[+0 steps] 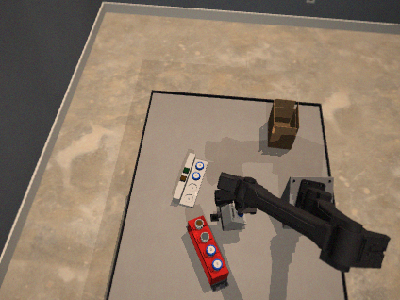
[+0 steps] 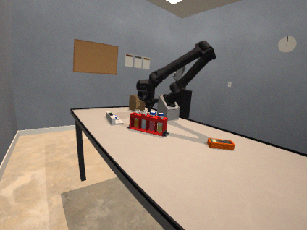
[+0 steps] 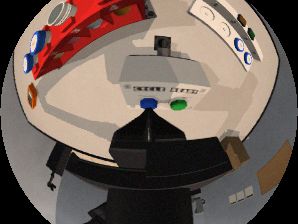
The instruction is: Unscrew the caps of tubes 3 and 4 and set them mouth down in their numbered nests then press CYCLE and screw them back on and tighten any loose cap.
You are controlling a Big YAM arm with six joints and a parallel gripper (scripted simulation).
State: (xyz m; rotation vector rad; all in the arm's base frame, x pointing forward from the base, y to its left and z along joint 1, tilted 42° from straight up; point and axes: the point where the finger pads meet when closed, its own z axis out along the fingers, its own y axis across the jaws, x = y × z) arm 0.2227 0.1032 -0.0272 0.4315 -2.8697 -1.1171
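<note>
Now: hand 2 cm above the blue key. From my hand the other things lie so: green key 1 cm ahead, 4 cm to the right, 2 cm below; key housing 2 cm ahead, 2 cm to the right, 4 cm below; blue tube cap 18 cm ahead, 22 cm to the right, 8 cm below.
</note>
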